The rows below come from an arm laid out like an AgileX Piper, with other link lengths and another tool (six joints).
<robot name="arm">
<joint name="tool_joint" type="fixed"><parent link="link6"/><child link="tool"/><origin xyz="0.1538 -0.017 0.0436" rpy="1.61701 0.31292 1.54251"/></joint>
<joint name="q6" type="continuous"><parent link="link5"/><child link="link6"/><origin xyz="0.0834 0 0.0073" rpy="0 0 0"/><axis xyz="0.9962 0 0.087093"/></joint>
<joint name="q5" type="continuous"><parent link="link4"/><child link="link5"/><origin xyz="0 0 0" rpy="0 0 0"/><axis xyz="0 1 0"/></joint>
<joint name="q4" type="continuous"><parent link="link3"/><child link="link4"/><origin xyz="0.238 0 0.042" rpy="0 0 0"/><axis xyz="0.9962 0 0.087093"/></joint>
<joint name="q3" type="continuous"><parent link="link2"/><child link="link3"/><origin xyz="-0.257 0 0.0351" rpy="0 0 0"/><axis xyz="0 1 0"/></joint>
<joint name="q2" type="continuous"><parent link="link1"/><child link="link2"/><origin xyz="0 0 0" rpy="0 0 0"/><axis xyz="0 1 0"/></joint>
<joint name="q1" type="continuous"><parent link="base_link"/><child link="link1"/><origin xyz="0 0 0.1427" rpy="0 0 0"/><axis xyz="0 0 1"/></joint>
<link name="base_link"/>
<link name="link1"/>
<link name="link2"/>
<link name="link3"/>
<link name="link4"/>
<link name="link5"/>
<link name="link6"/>
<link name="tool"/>
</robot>
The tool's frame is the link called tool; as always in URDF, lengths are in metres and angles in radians. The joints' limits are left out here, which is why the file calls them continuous.
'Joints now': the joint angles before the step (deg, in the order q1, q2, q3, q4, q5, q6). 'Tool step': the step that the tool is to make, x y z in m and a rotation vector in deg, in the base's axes. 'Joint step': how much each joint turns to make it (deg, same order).
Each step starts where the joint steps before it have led.
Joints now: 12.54 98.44 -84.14 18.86 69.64 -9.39
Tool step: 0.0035 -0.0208 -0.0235 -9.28 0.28 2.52
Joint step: 2.03 2.56 -0.07 -9.31 -0.33 1.18
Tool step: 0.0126 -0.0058 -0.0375 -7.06 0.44 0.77
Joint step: 2.97 5.81 -0.01 -7.33 -3.80 3.73
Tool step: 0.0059 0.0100 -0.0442 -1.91 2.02 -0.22
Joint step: 2.05 6.79 0.01 -1.50 -4.35 2.71
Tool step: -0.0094 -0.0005 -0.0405 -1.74 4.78 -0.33
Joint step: 0.47 5.76 -0.01 -0.04 -0.67 0.81
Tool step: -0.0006 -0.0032 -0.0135 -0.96 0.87 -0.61
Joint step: 0.00 1.99 0.02 -0.68 -0.87 0.96
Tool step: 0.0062 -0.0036 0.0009 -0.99 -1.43 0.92
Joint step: 0.01 0.01 -0.01 -1.69 -1.00 0.00
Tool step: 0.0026 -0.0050 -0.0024 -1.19 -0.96 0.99
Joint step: 0.00 -0.01 0.90 -1.76 -1.38 0.01
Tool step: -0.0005 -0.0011 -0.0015 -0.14 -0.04 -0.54
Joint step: 0.00 0.06 0.31 -0.18 -0.33 0.66
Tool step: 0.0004 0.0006 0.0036 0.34 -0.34 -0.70
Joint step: -0.01 -0.54 0.03 0.25 0.11 0.55
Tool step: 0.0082 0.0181 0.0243 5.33 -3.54 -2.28
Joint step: 0.00 -3.54 0.26 4.41 -1.87 0.03
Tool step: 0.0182 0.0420 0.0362 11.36 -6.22 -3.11
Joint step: 0.40 -3.74 -0.03 10.32 -5.88 -1.90
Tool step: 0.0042 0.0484 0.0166 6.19 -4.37 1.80
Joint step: 3.88 -0.57 0.03 5.82 -5.71 -1.83
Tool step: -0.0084 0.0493 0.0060 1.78 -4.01 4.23
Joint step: 6.27 0.54 0.00 0.17 -5.28 0.62
